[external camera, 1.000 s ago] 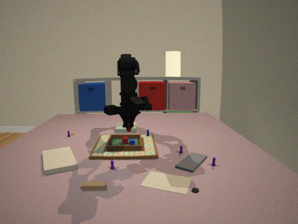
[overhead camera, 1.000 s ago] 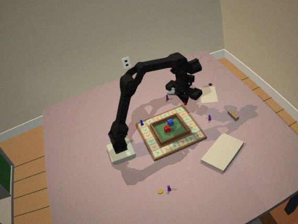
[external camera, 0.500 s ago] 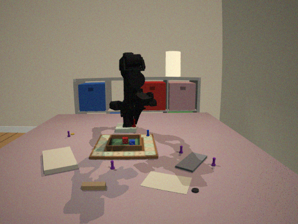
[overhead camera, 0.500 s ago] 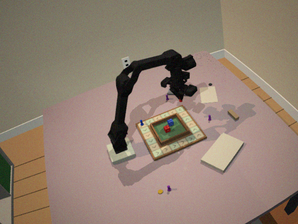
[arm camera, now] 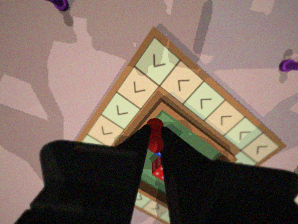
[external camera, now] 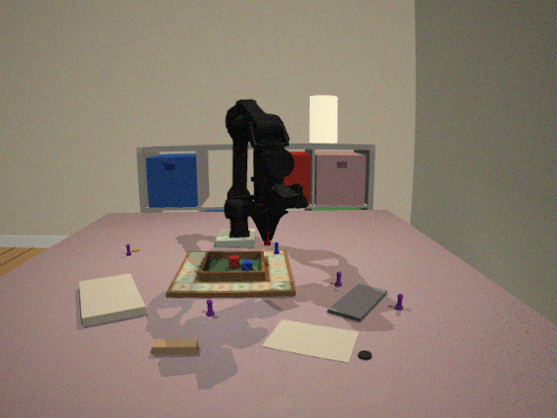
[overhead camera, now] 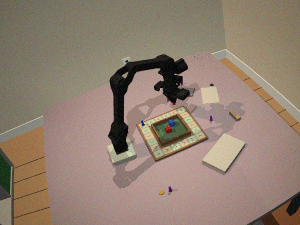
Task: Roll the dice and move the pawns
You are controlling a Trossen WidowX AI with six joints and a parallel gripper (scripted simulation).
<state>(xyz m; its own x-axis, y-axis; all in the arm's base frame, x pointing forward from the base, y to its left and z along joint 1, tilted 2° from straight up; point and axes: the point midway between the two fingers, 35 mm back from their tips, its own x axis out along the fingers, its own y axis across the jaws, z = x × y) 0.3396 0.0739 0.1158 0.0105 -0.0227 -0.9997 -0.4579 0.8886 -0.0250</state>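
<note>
Now: gripper tip 180 mm past the blue pawn, 40 mm to the right of it and 80 mm above it. Also, from my gripper tip: red die (80 mm behind, 80 mm to the right, 80 mm below); blue die (50 mm behind, 50 mm to the right, 80 mm below); red pawn (10 mm above).
</note>
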